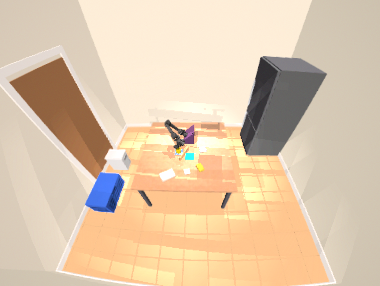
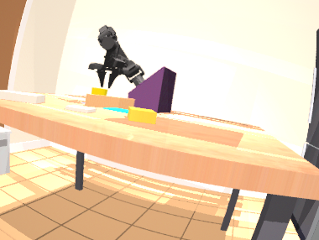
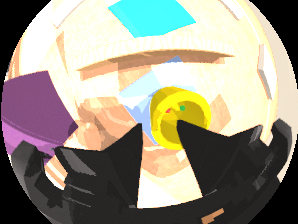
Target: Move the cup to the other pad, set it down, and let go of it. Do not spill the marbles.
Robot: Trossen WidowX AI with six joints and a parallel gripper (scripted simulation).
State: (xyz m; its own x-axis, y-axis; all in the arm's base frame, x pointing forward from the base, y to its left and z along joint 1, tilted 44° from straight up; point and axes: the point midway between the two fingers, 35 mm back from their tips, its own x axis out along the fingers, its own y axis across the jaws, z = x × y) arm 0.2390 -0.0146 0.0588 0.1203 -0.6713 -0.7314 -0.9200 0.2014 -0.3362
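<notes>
Now: gripper tip 4 cm above the yellow cup, 2 cm short of it and 1 cm to the left of it. Also, from my gripper tip: pale blue pad (8 cm below, 2 cm ahead, 1 cm to the right); then cyan pad (16 cm to the left, 8 cm below, 7 cm ahead); then wooden block (8 cm to the left, 6 cm below, 5 cm ahead).
</notes>
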